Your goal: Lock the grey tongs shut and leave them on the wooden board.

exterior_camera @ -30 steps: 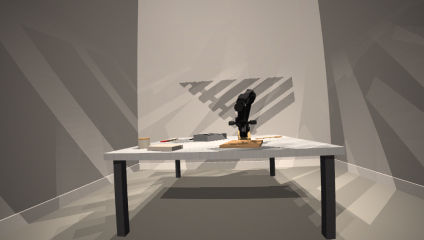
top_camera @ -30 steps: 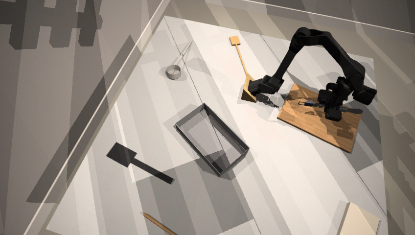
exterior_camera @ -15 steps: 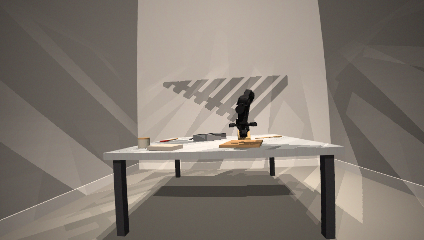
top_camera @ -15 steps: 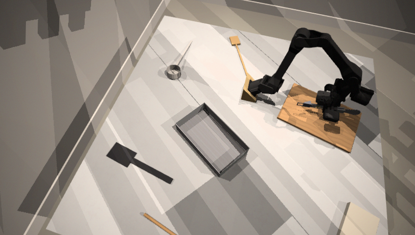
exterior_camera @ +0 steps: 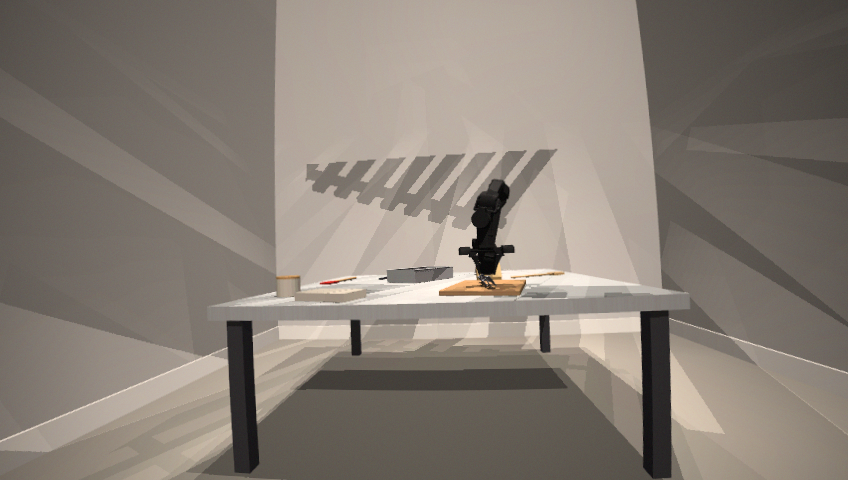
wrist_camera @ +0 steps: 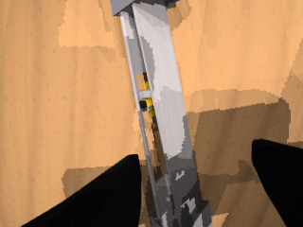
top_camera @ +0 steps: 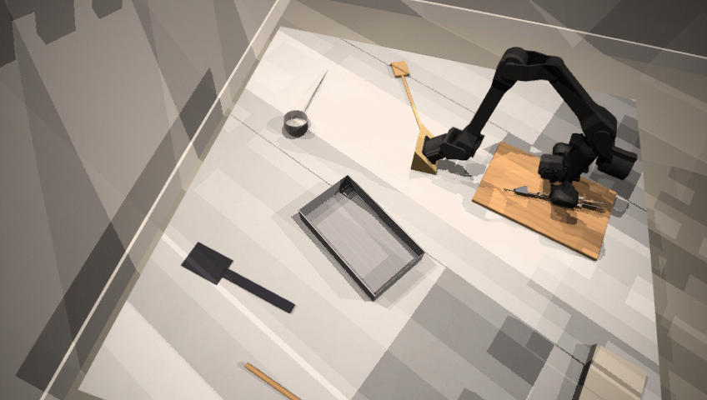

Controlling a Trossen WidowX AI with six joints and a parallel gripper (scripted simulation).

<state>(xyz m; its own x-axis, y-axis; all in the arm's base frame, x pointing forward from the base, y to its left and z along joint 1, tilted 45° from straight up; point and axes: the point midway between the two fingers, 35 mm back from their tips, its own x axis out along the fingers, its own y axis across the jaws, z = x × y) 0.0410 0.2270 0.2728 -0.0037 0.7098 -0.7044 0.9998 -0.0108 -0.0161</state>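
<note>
Right now the wooden board is 4 cm below my gripper tip. Round my gripper tip: black spatula (78 cm to the right, 46 cm ahead, 4 cm below); roasting tin (49 cm to the right, 27 cm ahead, 2 cm below); beige block (49 cm ahead, 16 cm to the left, 3 cm below).
</note>
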